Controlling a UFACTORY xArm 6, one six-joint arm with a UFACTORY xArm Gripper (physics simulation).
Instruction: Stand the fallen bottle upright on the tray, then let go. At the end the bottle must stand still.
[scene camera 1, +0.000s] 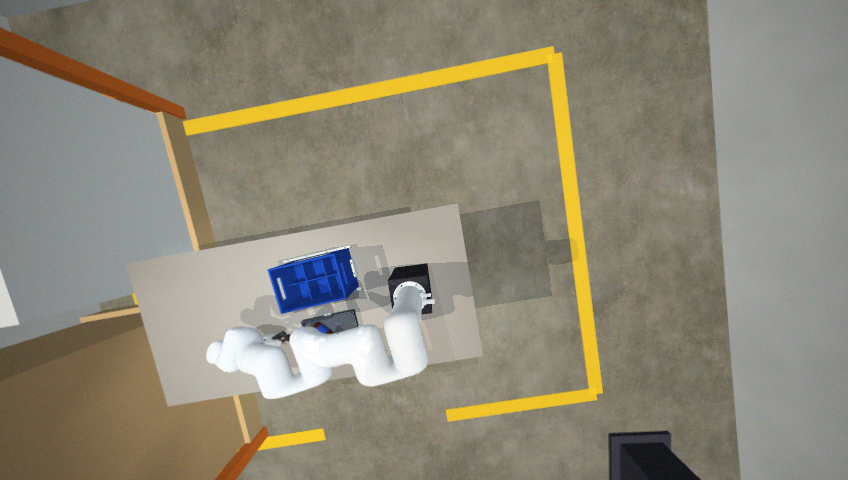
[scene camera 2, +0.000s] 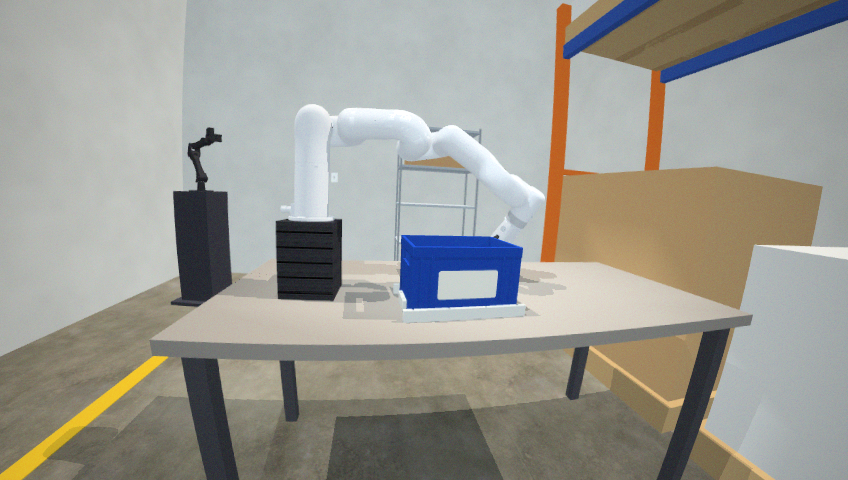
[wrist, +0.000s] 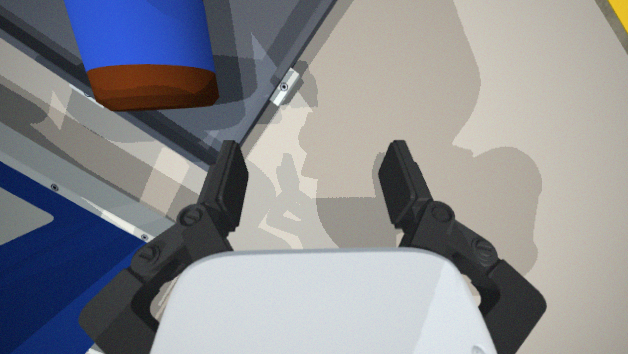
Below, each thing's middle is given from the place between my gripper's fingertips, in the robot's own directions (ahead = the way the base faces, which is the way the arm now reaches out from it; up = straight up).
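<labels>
There's a blue divided crate (scene camera 2: 436, 271) sitting 290 mm to the right of my hand, 170 mm behind it and 10 mm above it. The white fixture (scene camera 2: 497, 311) is 390 mm to the right of my hand, 150 mm behind it and 60 mm below it. And as for the dark grey tray (scene camera 1: 341, 321), my gripper is 60 mm above that and 180 mm past it.
</labels>
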